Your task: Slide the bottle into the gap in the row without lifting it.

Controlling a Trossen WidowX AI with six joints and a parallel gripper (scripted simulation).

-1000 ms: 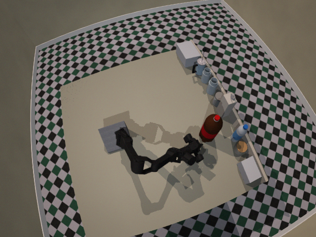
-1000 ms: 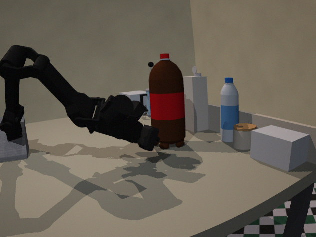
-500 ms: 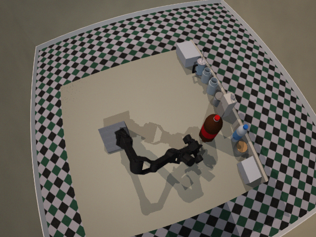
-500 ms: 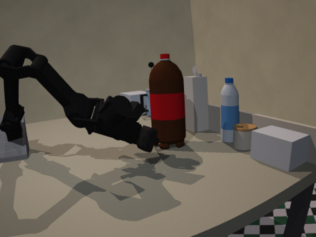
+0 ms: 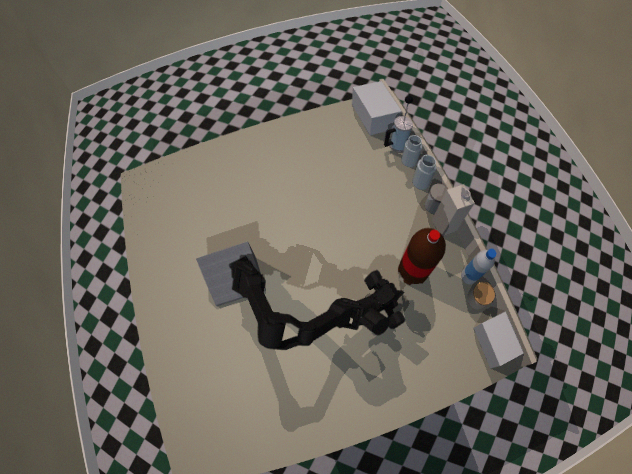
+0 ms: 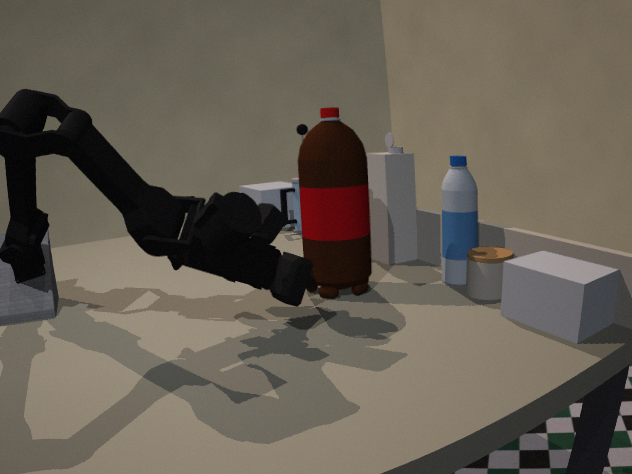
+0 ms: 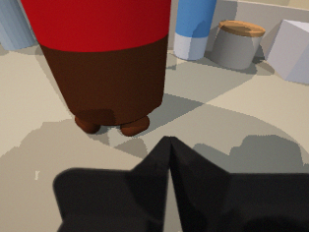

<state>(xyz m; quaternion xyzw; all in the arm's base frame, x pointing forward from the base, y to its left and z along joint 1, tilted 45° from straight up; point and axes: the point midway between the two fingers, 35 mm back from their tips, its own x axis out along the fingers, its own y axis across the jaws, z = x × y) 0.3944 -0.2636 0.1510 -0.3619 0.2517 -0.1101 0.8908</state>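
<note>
My hand is 120 mm short of the brown cola bottle, 50 mm to the right of it and 90 mm below it. The rest, counted from my hand: blue-capped water bottle: 290 mm ahead, 60 mm to the right, 50 mm above; then french press: 340 mm ahead, 540 mm to the left, 80 mm above; then cork-lidded jar: 270 mm ahead, 150 mm to the right, 20 mm below.
</note>
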